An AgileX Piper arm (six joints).
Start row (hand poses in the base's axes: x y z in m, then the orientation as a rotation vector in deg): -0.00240 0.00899 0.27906 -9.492 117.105 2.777
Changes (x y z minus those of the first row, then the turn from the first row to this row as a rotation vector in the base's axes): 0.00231 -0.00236 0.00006 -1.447 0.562 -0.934; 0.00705 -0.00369 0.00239 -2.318 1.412 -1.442; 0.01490 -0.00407 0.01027 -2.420 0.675 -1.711; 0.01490 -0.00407 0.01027 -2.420 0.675 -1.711; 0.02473 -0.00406 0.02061 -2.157 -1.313 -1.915; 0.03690 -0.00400 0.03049 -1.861 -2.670 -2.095; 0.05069 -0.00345 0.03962 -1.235 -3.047 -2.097; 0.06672 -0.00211 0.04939 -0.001 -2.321 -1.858
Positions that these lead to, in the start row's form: -0.00009 0.00663 0.27912 -9.443 117.804 0.765; 0.00465 0.00530 0.28145 -9.471 118.723 -0.374; 0.01250 0.00492 0.28933 -9.255 118.008 -0.707; 0.01250 0.00492 0.28933 -9.255 118.008 -0.707; 0.02233 0.00493 0.29967 -8.872 116.025 -0.725; 0.03450 0.00499 0.30955 -8.499 114.669 -0.645; 0.04829 0.00554 0.31868 -8.109 114.266 -0.043; 0.06432 0.00688 0.32845 -7.590 114.915 1.417
